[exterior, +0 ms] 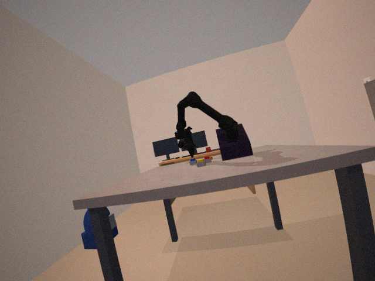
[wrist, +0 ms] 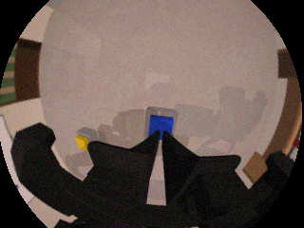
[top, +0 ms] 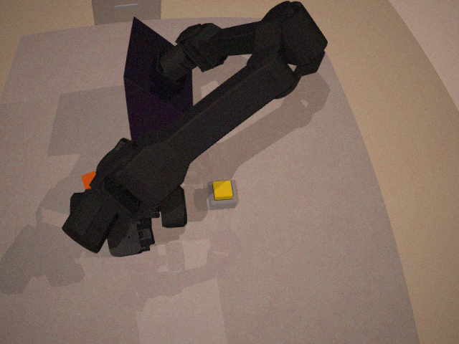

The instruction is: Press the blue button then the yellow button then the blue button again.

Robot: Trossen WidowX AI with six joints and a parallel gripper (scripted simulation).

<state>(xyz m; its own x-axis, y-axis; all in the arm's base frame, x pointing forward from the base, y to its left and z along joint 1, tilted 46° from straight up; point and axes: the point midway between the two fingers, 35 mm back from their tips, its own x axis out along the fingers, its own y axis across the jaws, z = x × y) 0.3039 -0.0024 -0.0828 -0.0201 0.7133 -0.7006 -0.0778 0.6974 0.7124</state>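
Now: gripper tip 8 cm past the yellow button, 17 cm to the right of it and 2 cm above it. From my gripper tip the other things lie so: blue button 2 cm below; orange block 11 cm behind, 9 cm to the right, 4 cm below; red button 11 cm behind, 5 cm to the left, 2 cm below.
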